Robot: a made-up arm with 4 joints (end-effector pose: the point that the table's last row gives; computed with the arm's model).
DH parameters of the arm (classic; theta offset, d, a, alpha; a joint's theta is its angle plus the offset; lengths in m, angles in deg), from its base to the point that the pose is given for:
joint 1: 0 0.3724 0.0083 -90
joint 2: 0 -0.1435 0.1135 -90
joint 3: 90 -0.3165 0.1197 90
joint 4: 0 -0.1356 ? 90
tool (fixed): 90 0.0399 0 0
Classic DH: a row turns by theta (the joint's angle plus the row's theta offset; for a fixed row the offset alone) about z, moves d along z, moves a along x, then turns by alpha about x.
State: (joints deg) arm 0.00 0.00 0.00 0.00
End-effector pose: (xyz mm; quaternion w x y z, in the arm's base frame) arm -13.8 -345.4 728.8 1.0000 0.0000 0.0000 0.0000
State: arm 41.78 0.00 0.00 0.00
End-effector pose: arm 219.8 -266.8 728.8 0.9343 0.0000 0.0000 0.3566
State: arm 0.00 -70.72 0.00 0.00
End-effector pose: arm -335.4 -345.4 469.2 0.8155 0.0000 -0.5787 0.0000
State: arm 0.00 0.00 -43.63 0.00
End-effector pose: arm 163.0 -383.2 728.8 0.9284 0.0000 0.0000 0.3716
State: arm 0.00 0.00 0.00 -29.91
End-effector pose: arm -13.8 -314.6 764.5 0.9661 -0.2581 0.0000 0.0000
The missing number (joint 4, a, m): 0.0822
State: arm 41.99 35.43 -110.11 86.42
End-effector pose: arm 442.2 109.8 383.0 0.0507 0.2814 0.8167 0.5012
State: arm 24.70 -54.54 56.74 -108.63
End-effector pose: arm -253.4 -183.3 587.8 0.7411 -0.5196 -0.0033 -0.4251
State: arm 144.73 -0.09 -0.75 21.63
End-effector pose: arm 215.0 284.1 695.7 0.2913 0.0564 0.1790 0.9381
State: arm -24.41 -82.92 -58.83 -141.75
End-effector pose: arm -402.1 -119.8 482.7 0.1809 0.8204 0.3717 0.3950
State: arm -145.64 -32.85 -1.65 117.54
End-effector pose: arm -42.3 291.4 551.4 0.3857 0.1129 -0.8213 -0.4049
